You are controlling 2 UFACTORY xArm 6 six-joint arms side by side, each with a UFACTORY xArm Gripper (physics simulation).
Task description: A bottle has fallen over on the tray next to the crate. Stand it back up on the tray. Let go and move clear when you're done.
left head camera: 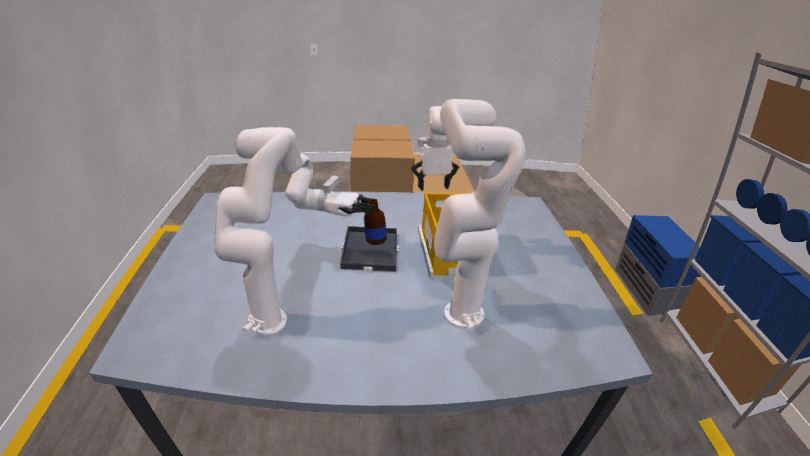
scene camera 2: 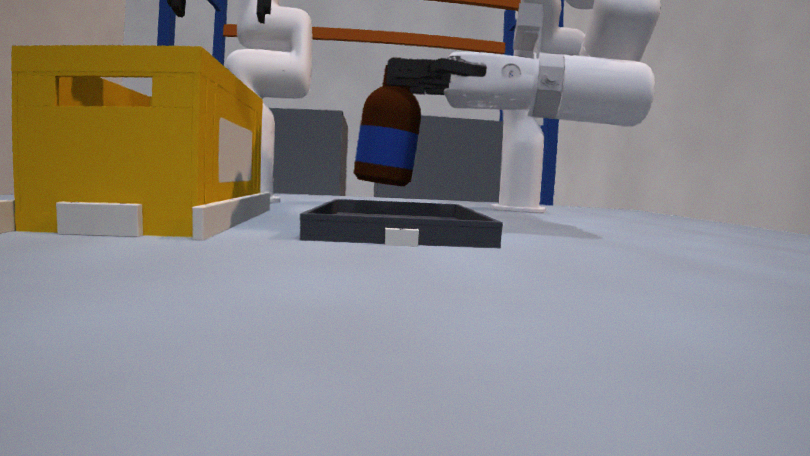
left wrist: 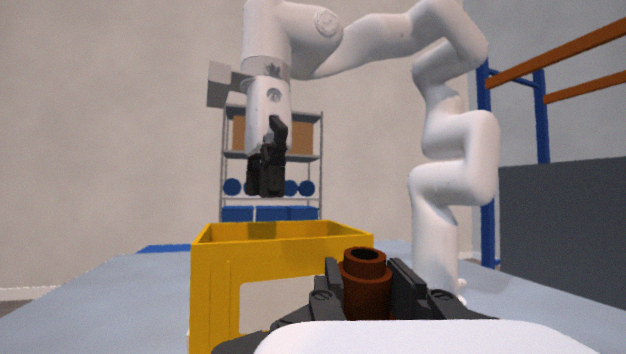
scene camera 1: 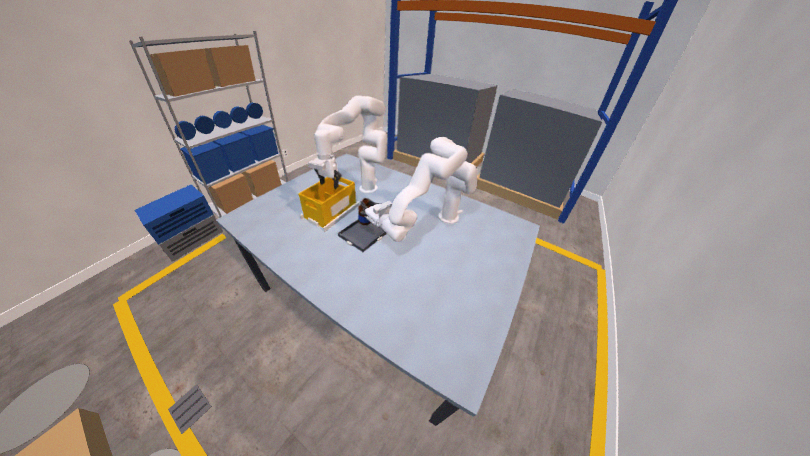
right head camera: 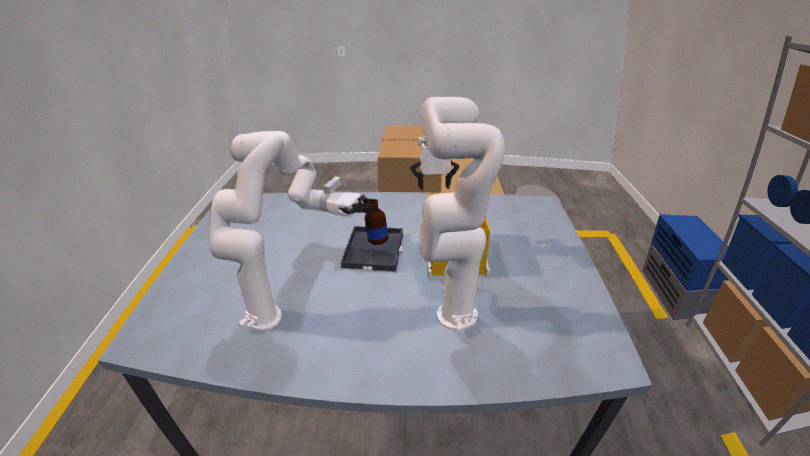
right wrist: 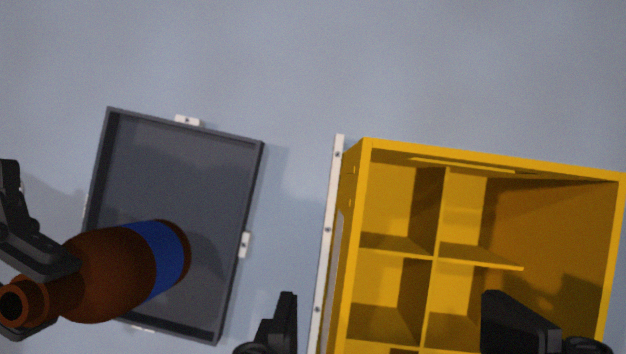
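Seen in the pictures: left gripper, fingertip midpoint: (left head camera: 375, 206) (scene camera 2: 391, 76) (left wrist: 360, 279) (scene camera 1: 364, 201) (right head camera: 375, 206) (right wrist: 52, 300); right gripper, fingertip midpoint: (left head camera: 433, 188) (scene camera 2: 219, 16) (left wrist: 262, 196) (scene camera 1: 329, 185) (right head camera: 434, 188) (right wrist: 389, 322); left arm's base at its link origin: (left head camera: 267, 321) (scene camera 2: 518, 210) (scene camera 1: 448, 217) (right head camera: 263, 317); right arm's base at its link origin: (left head camera: 464, 314) (scene camera 1: 368, 188) (right head camera: 457, 316).
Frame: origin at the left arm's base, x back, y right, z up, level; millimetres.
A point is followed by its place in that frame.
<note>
A brown bottle (left head camera: 374, 225) @[x -467, y 124, z 135 mm] (right head camera: 376, 226) @[x -470, y 131, z 131 mm] (scene camera 2: 387, 135) @[x -534, y 96, z 110 mm] (right wrist: 115, 275) @[x -523, y 125, z 162 mm] with a blue band hangs neck up, slightly tilted, above the dark tray (left head camera: 368, 267) @[x -395, y 145, z 22 mm] (right head camera: 368, 267) (scene camera 2: 345, 231) @[x -643, y 83, z 10 mm] (right wrist: 186, 331) @[x -421, y 188, z 18 mm]. In scene camera 2 its base is apart from the tray. My left gripper (left head camera: 371, 206) @[x -500, y 110, z 189 mm] (scene camera 2: 399, 74) @[x -500, y 110, z 189 mm] (left wrist: 360, 279) @[x -500, y 110, z 189 mm] is shut on the bottle's neck from the side. In scene camera 1 the arm partly hides the bottle (scene camera 1: 362, 215) @[x -524, y 84, z 126 mm]. My right gripper (left head camera: 434, 184) @[x -637, y 263, z 237 mm] (right head camera: 434, 184) @[x -637, y 263, z 237 mm] (right wrist: 389, 322) @[x -637, y 263, z 237 mm] is open and empty, above the yellow crate (scene camera 1: 317, 210) @[x -728, y 245, z 114 mm] (scene camera 2: 107, 164) @[x -752, y 280, z 66 mm] (left wrist: 215, 255) @[x -683, y 220, z 159 mm].
The crate stands beside the tray, with a white strip (scene camera 2: 232, 214) @[x -639, y 232, z 15 mm] (right wrist: 327, 230) @[x -626, y 245, z 30 mm] along its tray side. Inside are dividers (right wrist: 435, 257) @[x -676, y 331, z 94 mm]. The right arm (left head camera: 470, 254) @[x -263, y 508, z 259 mm] stands in front of the crate in the head views. A shelf rack (scene camera 1: 265, 73) stands beyond the table (scene camera 1: 425, 294) @[x -430, y -407, z 0 mm].
</note>
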